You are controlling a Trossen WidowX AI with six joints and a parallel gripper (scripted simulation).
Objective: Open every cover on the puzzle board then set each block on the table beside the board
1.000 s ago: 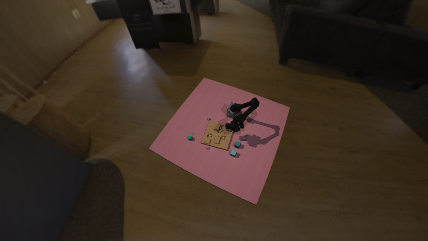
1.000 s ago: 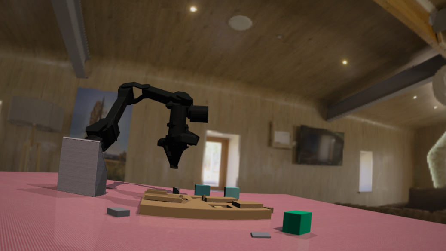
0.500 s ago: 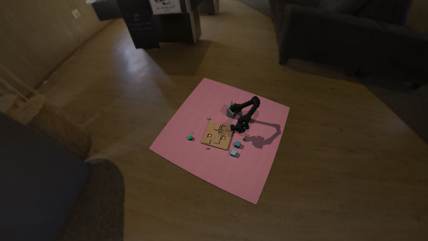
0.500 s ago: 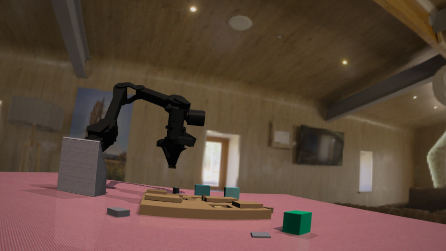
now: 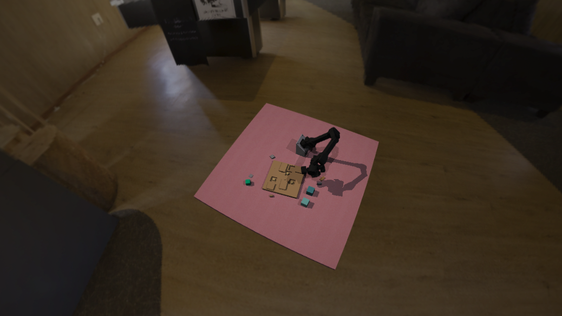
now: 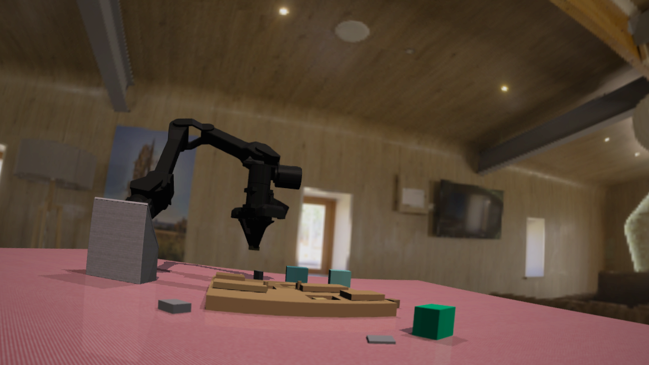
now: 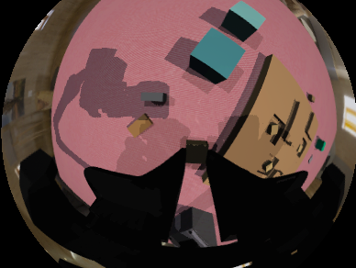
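Now: the puzzle board 20 cm to the right of my gripper tip, 10 cm ahead of it and 7 cm below it. From my gripper tip the other things lie so: dark teal block: 11 cm ahead, 7 cm below, 4 cm to the left; then grey piece: 8 cm to the left, 8 cm below, 1 cm ahead; then orange piece: 9 cm below, 8 cm to the left, 5 cm behind.
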